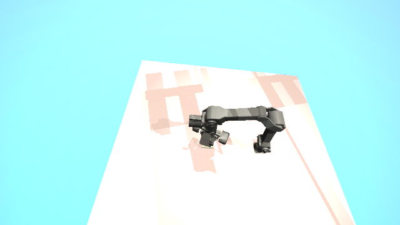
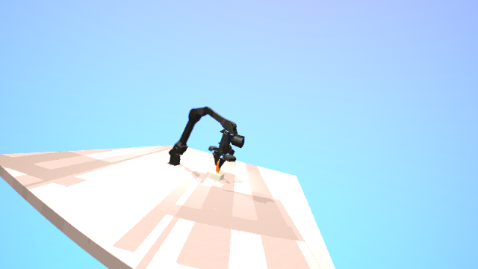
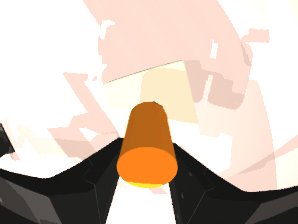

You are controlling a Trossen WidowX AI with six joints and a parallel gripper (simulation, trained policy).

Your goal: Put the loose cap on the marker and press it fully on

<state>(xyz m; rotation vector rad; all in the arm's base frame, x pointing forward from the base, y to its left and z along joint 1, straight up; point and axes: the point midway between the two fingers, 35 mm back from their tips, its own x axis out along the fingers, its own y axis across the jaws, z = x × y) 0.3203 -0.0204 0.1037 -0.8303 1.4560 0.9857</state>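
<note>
Right now the orange cap is 10 mm to the left of my gripper tip. Also, from my gripper tip: holder block 10 mm to the left, 50 mm below.
</note>
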